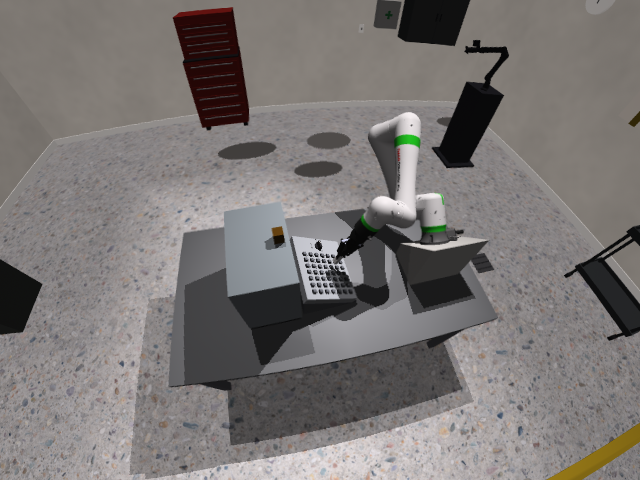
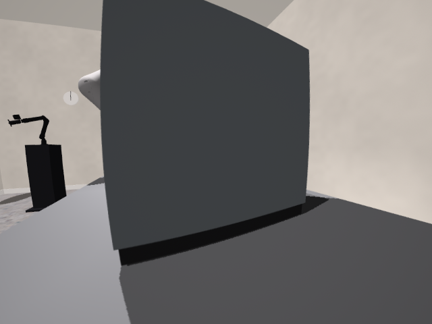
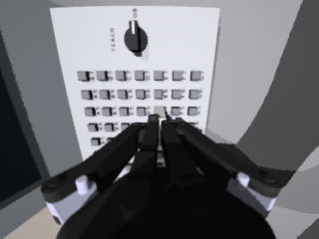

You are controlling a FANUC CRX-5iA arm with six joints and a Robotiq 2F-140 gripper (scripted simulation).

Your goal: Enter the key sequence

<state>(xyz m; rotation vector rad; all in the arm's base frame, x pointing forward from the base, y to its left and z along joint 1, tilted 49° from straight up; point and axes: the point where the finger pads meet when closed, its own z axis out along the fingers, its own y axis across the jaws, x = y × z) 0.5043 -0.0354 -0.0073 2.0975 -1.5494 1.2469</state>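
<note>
My hand is 8 cm to the right of the key, 6 cm short of it and 4 cm above it. From my hand the other things lie so: white keypad panel 9 cm ahead, 8 cm below; black selector knob 12 cm to the right, 7 cm ahead, 3 cm below.
</note>
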